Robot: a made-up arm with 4 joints.
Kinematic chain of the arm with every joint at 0, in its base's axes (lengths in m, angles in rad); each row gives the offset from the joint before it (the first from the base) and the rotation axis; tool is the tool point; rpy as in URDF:
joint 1: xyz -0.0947 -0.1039 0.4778 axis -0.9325 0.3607 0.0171
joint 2: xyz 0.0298 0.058 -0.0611 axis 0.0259 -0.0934 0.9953
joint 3: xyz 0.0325 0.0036 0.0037 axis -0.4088 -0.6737 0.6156
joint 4: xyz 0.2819 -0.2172 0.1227 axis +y
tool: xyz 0.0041 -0.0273 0.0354 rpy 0 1.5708 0
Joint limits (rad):
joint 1: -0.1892..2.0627
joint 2: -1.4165..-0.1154
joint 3: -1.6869..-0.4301
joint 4: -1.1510..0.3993
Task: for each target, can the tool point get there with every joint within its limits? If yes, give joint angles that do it. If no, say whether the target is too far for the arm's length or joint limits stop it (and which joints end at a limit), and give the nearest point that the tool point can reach.
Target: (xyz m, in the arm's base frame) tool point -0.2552 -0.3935 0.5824
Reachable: yes | joints 0.4939 -1.0630 -0.6067 -0.5507
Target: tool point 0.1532 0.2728 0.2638
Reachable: no: joint limits stop it (at a limit: joint 1, joint 2, joint 3, joint 4) | nearest point -0.3751 0.0701 0.2870 | short by 0.566 m
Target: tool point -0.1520 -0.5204 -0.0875
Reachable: no: too far | nearest point -0.1210 -0.3396 0.1649 | short by 0.312 m
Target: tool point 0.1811 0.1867 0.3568
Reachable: no: joint limits stop it (at a limit: joint 1, joint 2, joint 3) | nearest point 0.2317 -0.1590 0.6452 | short by 0.453 m
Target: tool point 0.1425 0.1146 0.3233
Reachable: no: joint limits stop it (at a limit: joint 1, joint 2, joint 3) | nearest point 0.2285 -0.1592 0.6457 | short by 0.432 m
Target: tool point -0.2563 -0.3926 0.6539
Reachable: yes | joints 1.2121 -0.3790 -1.5127 -0.1397
